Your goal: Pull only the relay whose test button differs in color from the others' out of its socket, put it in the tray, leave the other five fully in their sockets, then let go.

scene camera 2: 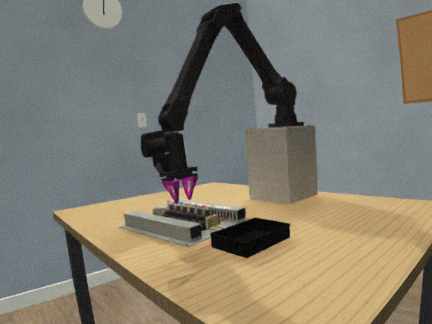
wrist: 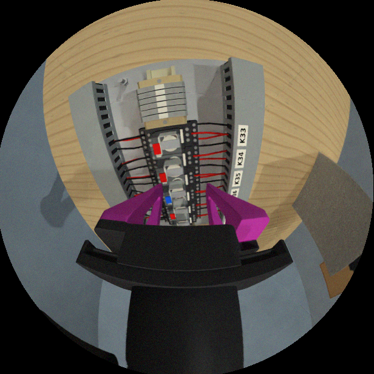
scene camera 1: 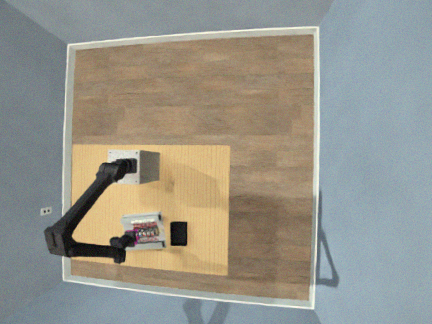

In view: my gripper (scene camera 2: 183, 201), a relay (wrist: 165, 143), a relay (wrist: 169, 171) and a grey panel (wrist: 203, 88).
My gripper is seen too in the wrist view (wrist: 184, 188).
